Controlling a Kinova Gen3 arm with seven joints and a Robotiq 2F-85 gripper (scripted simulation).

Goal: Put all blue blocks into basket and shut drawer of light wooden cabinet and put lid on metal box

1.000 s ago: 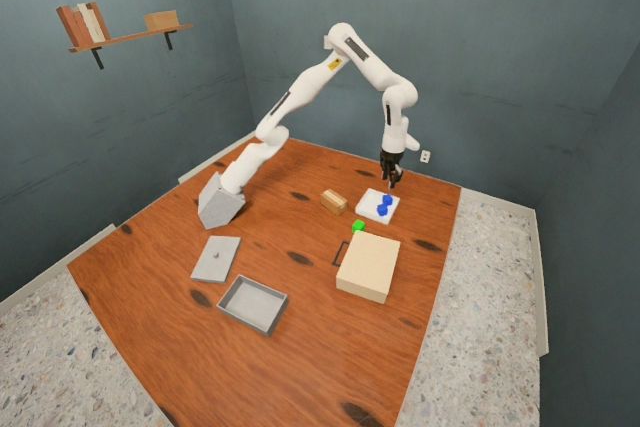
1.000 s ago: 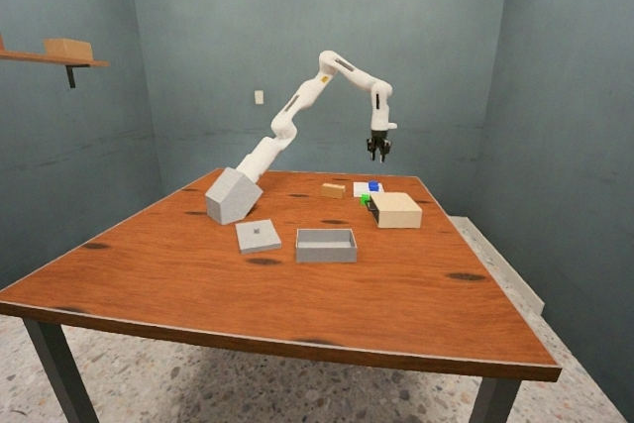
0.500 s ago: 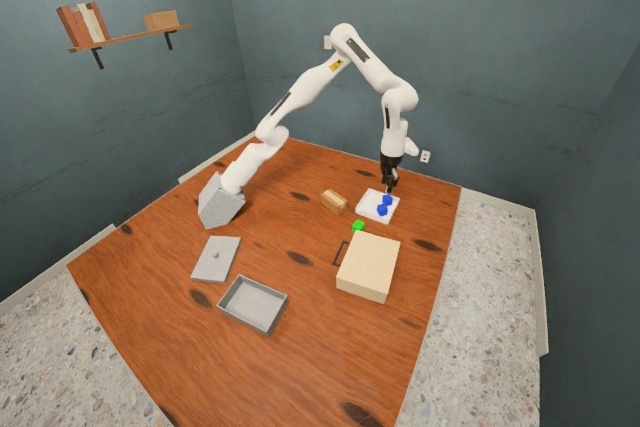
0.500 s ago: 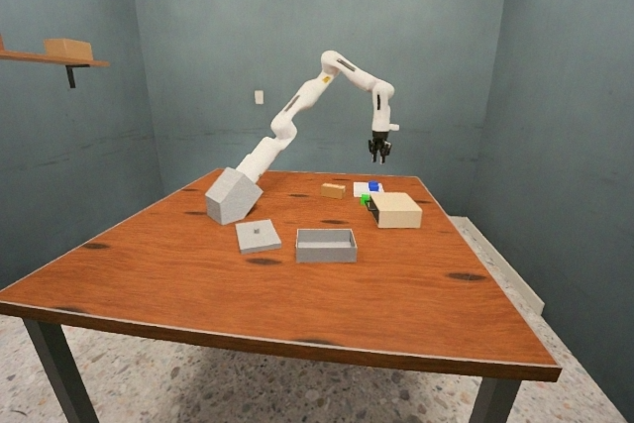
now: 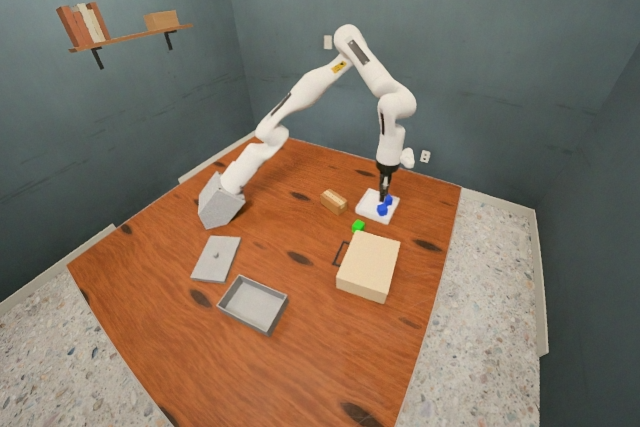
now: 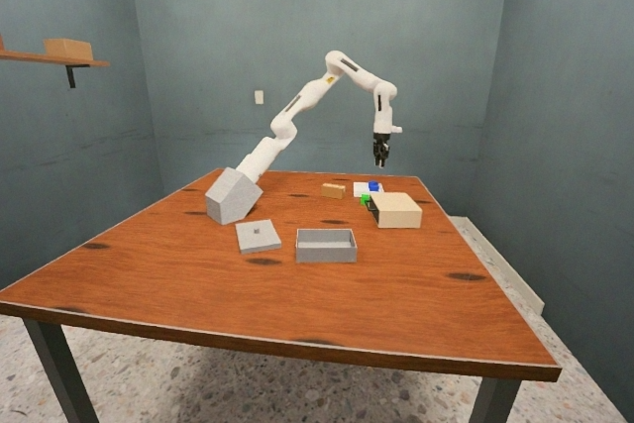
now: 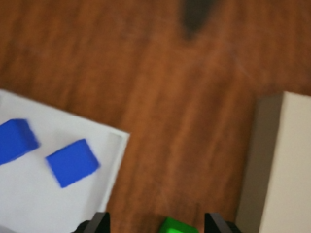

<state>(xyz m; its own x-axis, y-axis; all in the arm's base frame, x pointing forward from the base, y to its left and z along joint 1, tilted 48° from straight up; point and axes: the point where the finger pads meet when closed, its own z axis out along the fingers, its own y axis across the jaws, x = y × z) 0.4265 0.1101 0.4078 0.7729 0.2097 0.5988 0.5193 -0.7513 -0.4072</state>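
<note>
Now: hand 29 cm past the metal lid, 55 cm to the left of it and 17 cm above it. Also, from my hand: white basket 7 cm behind, 9 cm to the left, 17 cm below; light wooden cabinet 10 cm ahead, 17 cm to the right, 15 cm below; green block 4 cm behind, 6 cm to the right, 16 cm below.
</note>
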